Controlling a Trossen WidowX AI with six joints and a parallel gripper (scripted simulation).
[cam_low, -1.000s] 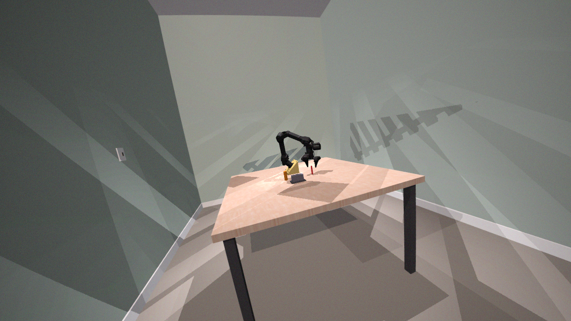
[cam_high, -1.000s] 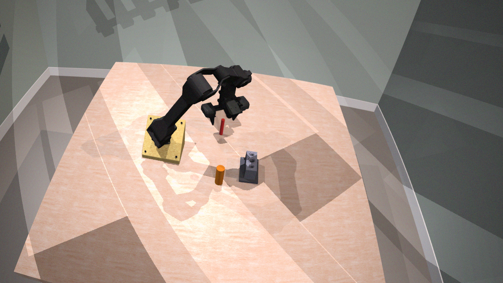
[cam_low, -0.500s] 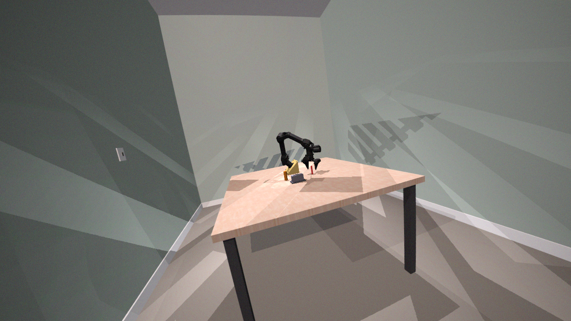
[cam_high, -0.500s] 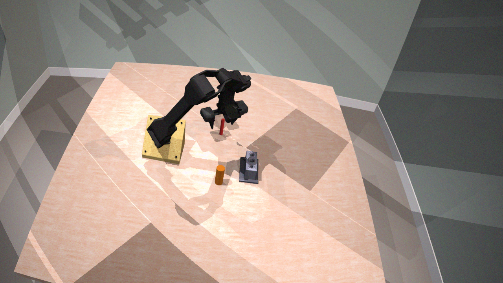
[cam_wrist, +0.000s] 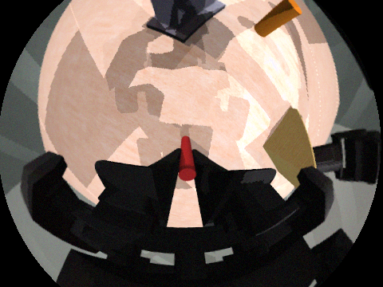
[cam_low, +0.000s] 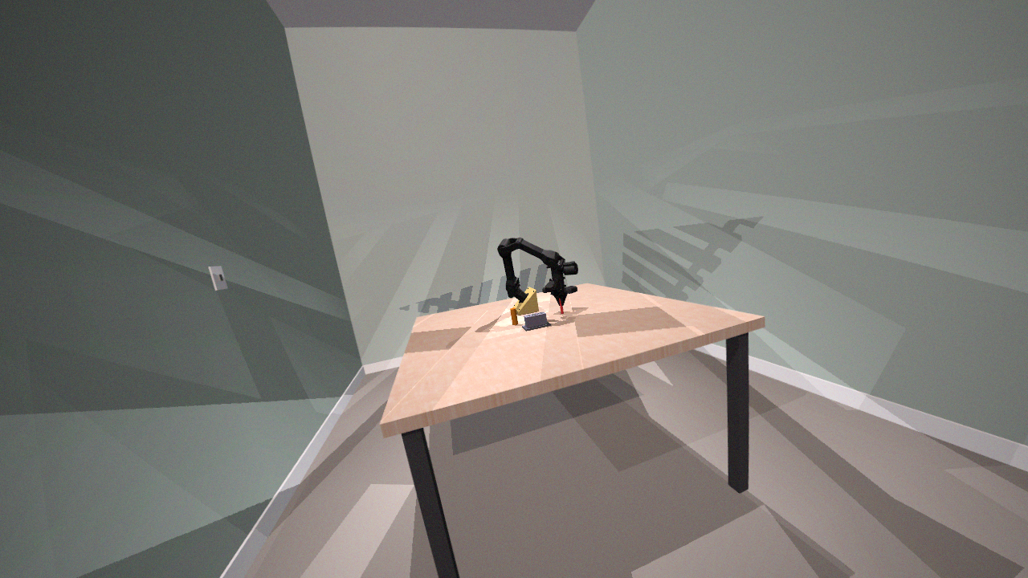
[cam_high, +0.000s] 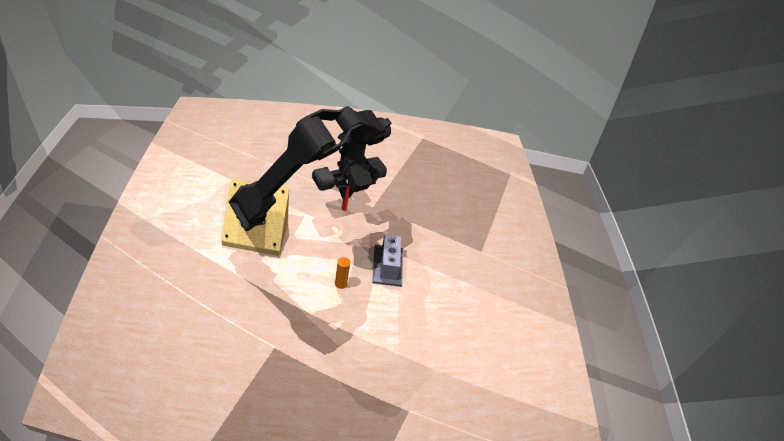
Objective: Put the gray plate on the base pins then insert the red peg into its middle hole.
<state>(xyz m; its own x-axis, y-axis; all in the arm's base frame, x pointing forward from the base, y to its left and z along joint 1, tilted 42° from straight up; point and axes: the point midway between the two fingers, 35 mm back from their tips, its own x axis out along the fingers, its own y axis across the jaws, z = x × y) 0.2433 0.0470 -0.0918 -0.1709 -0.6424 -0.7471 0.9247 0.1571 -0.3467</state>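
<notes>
The gray plate lies 9 cm ahead of my gripper tip and 20 cm to the right of it. From my gripper tip the other things lie so: orange cylinder 3 cm behind, 25 cm to the right; then red peg right at my gripper tip; then gray base 9 cm ahead, 20 cm to the right, 3 cm below.
</notes>
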